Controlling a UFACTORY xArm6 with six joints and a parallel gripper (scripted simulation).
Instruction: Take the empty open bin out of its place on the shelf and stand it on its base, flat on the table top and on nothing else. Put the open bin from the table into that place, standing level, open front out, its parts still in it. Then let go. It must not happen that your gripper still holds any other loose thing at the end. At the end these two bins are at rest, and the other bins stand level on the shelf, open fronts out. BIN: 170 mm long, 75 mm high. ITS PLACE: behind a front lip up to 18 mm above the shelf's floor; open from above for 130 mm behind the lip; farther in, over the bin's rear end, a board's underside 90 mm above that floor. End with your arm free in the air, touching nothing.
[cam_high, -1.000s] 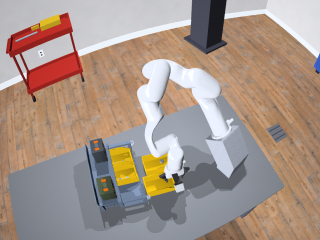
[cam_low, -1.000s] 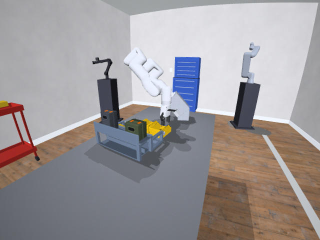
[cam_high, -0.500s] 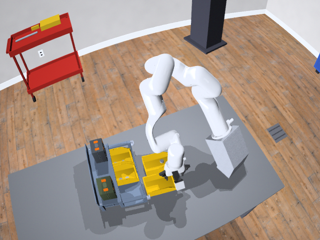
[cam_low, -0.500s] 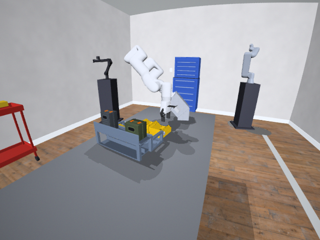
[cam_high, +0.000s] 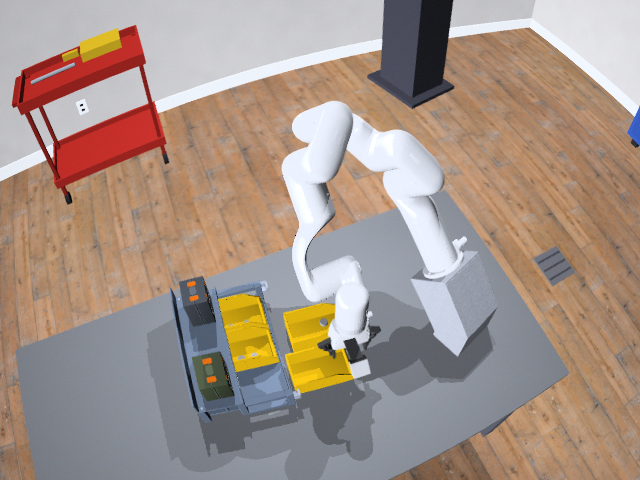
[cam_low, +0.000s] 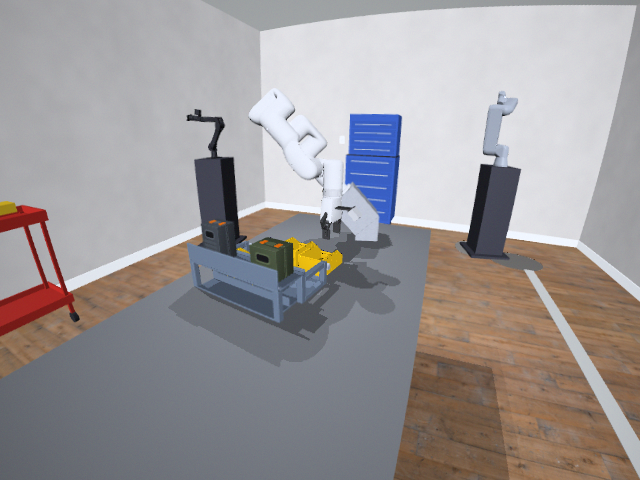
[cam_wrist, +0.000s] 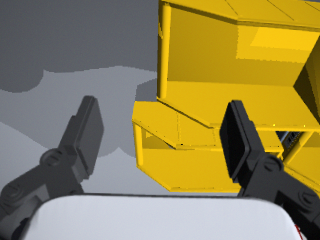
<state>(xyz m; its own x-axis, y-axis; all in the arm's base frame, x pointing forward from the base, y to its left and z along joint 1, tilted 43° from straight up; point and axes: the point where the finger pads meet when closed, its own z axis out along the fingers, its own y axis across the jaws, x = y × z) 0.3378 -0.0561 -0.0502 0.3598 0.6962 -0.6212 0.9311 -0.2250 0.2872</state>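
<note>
Now: the shelf lip 170 mm to the right of my hand, 130 mm ahead of it and 110 mm below it. Also, from my hand: olive box 350 mm ahead, 130 mm to the right, 30 mm above; then dark grey box 350 mm to the right, 260 mm ahead, 40 mm above.
</note>
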